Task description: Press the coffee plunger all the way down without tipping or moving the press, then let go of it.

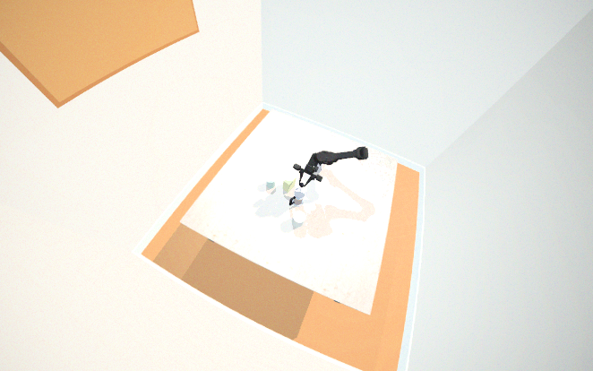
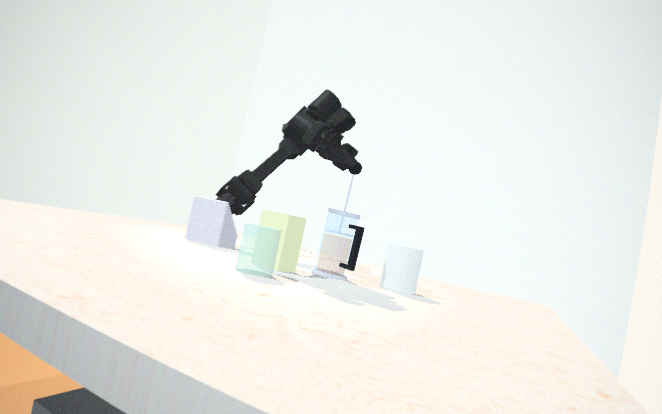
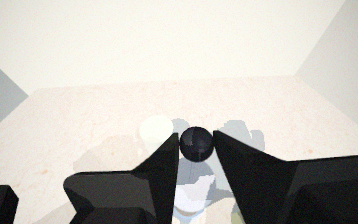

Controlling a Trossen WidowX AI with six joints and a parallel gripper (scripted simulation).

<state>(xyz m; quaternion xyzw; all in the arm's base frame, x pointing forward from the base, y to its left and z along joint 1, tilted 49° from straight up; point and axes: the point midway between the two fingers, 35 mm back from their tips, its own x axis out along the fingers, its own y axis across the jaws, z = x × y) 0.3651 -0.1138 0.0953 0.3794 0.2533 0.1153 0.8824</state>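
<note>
My gripper tip is 10 mm to the left of the glass coffee press and 120 mm above it.
</note>
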